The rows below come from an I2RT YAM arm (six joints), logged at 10 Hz.
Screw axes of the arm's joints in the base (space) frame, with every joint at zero. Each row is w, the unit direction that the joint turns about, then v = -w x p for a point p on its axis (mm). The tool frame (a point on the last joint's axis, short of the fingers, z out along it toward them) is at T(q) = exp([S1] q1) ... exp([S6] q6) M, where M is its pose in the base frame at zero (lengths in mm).
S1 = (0, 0, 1, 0.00, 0.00, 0.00)
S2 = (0, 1, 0, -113.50, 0.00, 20.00)
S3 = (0, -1, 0, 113.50, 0.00, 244.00)
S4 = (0, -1, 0, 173.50, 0.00, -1.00)
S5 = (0, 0, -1, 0.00, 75.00, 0.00)
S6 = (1, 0, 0, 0.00, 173.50, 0.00)
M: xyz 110.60 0.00 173.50 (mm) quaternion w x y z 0.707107 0 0.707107 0
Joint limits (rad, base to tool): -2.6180..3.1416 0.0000..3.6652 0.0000..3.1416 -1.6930..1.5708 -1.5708..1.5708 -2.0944..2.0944
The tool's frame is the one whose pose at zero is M.
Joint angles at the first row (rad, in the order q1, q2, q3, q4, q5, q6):
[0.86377, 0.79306, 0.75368, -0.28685, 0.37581, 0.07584]
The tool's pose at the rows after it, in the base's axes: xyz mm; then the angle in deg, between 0 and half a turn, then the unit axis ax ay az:
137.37 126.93 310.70 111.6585 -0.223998 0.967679 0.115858
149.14 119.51 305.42 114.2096 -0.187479 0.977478 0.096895
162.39 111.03 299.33 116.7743 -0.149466 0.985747 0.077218
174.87 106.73 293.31 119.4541 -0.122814 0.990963 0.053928
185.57 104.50 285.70 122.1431 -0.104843 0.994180 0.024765
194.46 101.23 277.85 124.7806 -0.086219 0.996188 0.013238
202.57 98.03 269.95 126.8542 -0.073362 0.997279 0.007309
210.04 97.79 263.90 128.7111 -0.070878 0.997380 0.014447
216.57 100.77 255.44 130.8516 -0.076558 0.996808 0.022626
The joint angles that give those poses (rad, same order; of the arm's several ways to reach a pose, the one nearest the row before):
[0.81909, 0.81798, 0.75771, -0.32934, 0.39419, 0.09797]
[0.74293, 0.84443, 0.76423, -0.35943, 0.36981, 0.12759]
[0.66081, 0.87790, 0.76961, -0.38025, 0.34410, 0.15174]
[0.60575, 0.92618, 0.78280, -0.39966, 0.33867, 0.16672]
[0.57077, 0.97679, 0.79303, -0.41801, 0.35353, 0.17314]
[0.53477, 1.01701, 0.79636, -0.42995, 0.34409, 0.19031]
[0.50161, 1.05245, 0.79382, -0.42724, 0.32741, 0.19854]
[0.48014, 1.08908, 0.79738, -0.41970, 0.29306, 0.20318]
[0.47398, 1.13144, 0.79720, -0.40830, 0.26108, 0.20540]

